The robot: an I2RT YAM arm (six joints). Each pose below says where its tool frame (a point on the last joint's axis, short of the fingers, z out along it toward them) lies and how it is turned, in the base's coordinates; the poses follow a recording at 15 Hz.
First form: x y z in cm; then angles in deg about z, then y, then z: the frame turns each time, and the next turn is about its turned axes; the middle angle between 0 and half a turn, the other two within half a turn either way.
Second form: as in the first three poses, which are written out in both.
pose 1, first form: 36.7 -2.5 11.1 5.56 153.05 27.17
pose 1, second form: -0.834 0.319 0.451 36.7; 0.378 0.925 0.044 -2.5; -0.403 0.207 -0.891 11.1; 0 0 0 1
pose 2, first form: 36.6 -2.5 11.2 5.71 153.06 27.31
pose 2, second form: -0.834 0.319 0.451 36.6; 0.378 0.925 0.045 -2.5; -0.403 0.208 -0.891 11.2; 0 0 0 1
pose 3, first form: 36.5 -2.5 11.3 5.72 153.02 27.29
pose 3, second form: -0.834 0.318 0.451 36.5; 0.377 0.925 0.045 -2.5; -0.403 0.208 -0.891 11.3; 0 0 0 1
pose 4, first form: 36.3 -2.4 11.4 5.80 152.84 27.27
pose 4, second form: -0.833 0.316 0.454 36.3; 0.376 0.926 0.046 -2.4; -0.406 0.209 -0.890 11.4; 0 0 0 1
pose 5, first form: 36.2 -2.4 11.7 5.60 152.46 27.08
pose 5, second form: -0.830 0.315 0.460 36.2; 0.376 0.926 0.045 -2.4; -0.412 0.210 -0.887 11.7; 0 0 0 1
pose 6, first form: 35.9 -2.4 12.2 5.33 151.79 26.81
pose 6, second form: -0.825 0.313 0.471 35.9; 0.376 0.926 0.044 -2.4; -0.422 0.213 -0.881 12.2; 0 0 0 1
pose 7, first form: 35.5 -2.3 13.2 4.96 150.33 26.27
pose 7, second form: -0.815 0.306 0.493 35.5; 0.374 0.927 0.043 -2.3; -0.444 0.219 -0.869 13.2; 0 0 0 1
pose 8, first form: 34.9 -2.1 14.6 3.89 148.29 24.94
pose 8, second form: -0.798 0.296 0.524 34.9; 0.368 0.929 0.036 -2.1; -0.477 0.222 -0.851 14.6; 0 0 0 1
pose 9, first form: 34.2 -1.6 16.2 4.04 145.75 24.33
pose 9, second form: -0.780 0.276 0.561 34.2; 0.358 0.933 0.040 -1.6; -0.513 0.232 -0.827 16.2; 0 0 0 1
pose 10, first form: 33.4 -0.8 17.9 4.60 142.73 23.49
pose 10, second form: -0.759 0.243 0.604 33.4; 0.339 0.940 0.049 -0.8; -0.555 0.241 -0.796 17.9; 0 0 0 1
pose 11, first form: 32.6 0.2 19.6 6.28 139.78 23.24
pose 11, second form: -0.741 0.199 0.642 32.6; 0.315 0.946 0.071 0.2; -0.593 0.255 -0.764 19.6; 0 0 0 1
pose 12, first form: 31.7 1.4 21.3 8.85 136.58 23.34
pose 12, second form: -0.720 0.143 0.679 31.7; 0.289 0.952 0.106 1.4; -0.631 0.272 -0.726 21.3; 0 0 0 1
